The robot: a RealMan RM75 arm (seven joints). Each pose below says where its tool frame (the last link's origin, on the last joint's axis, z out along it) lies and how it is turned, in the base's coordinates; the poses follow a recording.
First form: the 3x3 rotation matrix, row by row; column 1 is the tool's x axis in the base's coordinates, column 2 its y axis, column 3 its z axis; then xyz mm. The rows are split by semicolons.
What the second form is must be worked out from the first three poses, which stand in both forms.
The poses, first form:
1: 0.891, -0.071, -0.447; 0.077, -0.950, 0.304; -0.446, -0.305, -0.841; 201, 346, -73
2: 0.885, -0.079, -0.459; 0.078, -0.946, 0.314; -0.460, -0.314, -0.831; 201, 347, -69
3: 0.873, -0.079, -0.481; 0.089, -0.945, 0.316; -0.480, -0.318, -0.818; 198, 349, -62
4: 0.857, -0.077, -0.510; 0.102, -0.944, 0.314; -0.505, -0.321, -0.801; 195, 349, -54
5: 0.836, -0.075, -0.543; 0.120, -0.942, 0.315; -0.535, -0.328, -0.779; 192, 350, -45
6: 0.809, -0.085, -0.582; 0.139, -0.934, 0.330; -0.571, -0.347, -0.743; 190, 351, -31
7: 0.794, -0.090, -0.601; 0.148, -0.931, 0.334; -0.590, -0.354, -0.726; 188, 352, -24
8: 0.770, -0.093, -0.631; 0.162, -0.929, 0.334; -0.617, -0.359, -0.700; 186, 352, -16
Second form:
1:
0.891, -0.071, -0.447, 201
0.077, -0.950, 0.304, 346
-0.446, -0.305, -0.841, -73
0, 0, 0, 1

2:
0.885, -0.079, -0.459, 201
0.078, -0.946, 0.314, 347
-0.460, -0.314, -0.831, -69
0, 0, 0, 1

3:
0.873, -0.079, -0.481, 198
0.089, -0.945, 0.316, 349
-0.480, -0.318, -0.818, -62
0, 0, 0, 1

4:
0.857, -0.077, -0.510, 195
0.102, -0.944, 0.314, 349
-0.505, -0.321, -0.801, -54
0, 0, 0, 1

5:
0.836, -0.075, -0.543, 192
0.120, -0.942, 0.315, 350
-0.535, -0.328, -0.779, -45
0, 0, 0, 1

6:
0.809, -0.085, -0.582, 190
0.139, -0.934, 0.330, 351
-0.571, -0.347, -0.743, -31
0, 0, 0, 1

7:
0.794, -0.090, -0.601, 188
0.148, -0.931, 0.334, 352
-0.590, -0.354, -0.726, -24
0, 0, 0, 1

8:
0.770, -0.093, -0.631, 186
0.162, -0.929, 0.334, 352
-0.617, -0.359, -0.700, -16
0, 0, 0, 1

